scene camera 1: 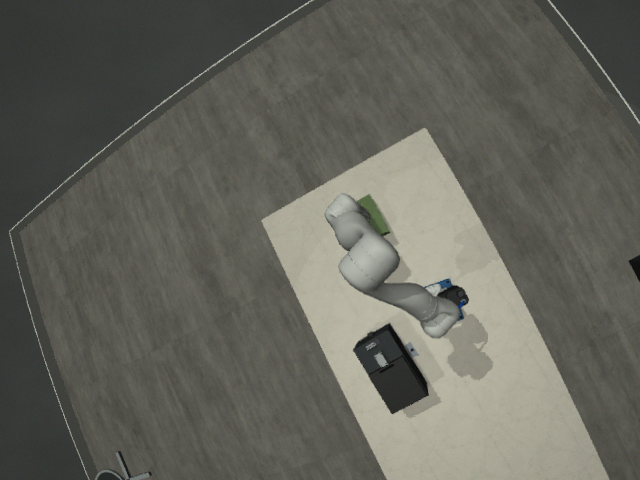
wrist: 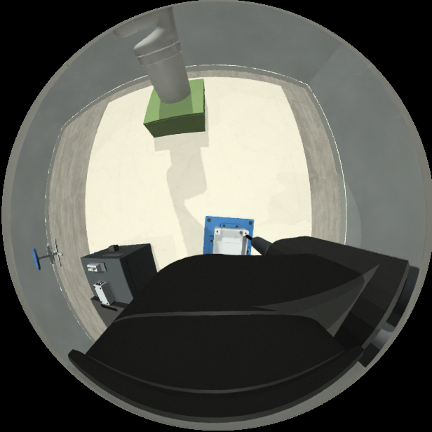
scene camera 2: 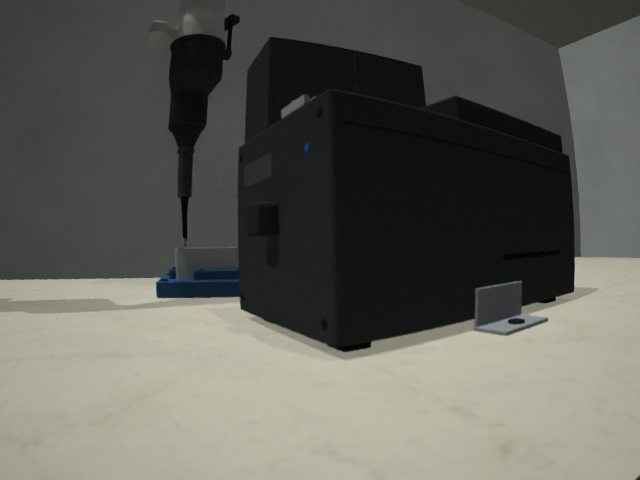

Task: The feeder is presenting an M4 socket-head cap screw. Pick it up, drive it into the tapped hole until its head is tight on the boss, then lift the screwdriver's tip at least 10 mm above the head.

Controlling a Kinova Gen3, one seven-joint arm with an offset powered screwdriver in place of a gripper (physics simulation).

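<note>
My screwdriver (scene camera 2: 184,238) (wrist: 246,235) stands upright over a corner of the white housing (scene camera 2: 214,262) (wrist: 229,243). A small light piece, which looks like the cap screw (scene camera 2: 185,242), is on the bit's tip, in line below it. Its lower end is at or just above the housing's top; contact and the tapped hole cannot be made out. The housing sits in a blue fixture (scene camera 2: 196,288) (wrist: 237,220). The black feeder (scene camera 1: 398,382) (scene camera 2: 439,206) (wrist: 117,272) stands apart from the housing. In scene camera 1 the arm hides the tip.
A green block (scene camera 1: 376,215) (wrist: 175,125) stands near the arm's base. A small grey angle bracket (scene camera 2: 498,310) is at the feeder's foot. The feeder's tall box (scene camera 2: 336,67) rises beside the screwdriver in scene camera 2. The pale table (scene camera 1: 516,387) carries these things.
</note>
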